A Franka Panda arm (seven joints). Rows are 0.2 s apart.
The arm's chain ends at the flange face. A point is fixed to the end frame.
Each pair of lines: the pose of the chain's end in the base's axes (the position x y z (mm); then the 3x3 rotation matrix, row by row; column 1 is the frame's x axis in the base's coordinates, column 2 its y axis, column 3 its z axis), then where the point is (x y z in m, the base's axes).
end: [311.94, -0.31, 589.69], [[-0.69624, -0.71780, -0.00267], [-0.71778, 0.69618, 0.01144], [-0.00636, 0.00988, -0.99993]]
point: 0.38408 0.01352 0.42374
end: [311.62, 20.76, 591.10], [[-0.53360, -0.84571, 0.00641], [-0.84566, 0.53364, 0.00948], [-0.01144, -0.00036, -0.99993]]
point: 0.38126 0.04894 0.42590
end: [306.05, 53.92, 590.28], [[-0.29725, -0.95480, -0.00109], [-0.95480, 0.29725, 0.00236], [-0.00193, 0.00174, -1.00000]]
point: 0.36526 0.09772 0.42442
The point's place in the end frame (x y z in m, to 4 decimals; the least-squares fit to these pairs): -0.0591 -0.0438 0.1659
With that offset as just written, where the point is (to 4 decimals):
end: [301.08, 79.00, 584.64], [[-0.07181, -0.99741, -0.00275], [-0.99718, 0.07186, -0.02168], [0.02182, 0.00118, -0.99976]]
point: 0.3486 0.1312 0.4174
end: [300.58, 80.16, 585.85], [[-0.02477, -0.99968, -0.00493], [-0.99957, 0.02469, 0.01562], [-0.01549, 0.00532, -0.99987]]
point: 0.3450 0.1407 0.4207
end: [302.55, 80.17, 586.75], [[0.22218, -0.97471, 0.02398], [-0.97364, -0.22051, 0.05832], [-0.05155, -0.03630, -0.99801]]
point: 0.3361 0.1570 0.4258
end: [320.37, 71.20, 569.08], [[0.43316, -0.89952, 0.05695], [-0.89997, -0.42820, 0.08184], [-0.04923, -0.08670, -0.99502]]
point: 0.3436 0.1567 0.4107
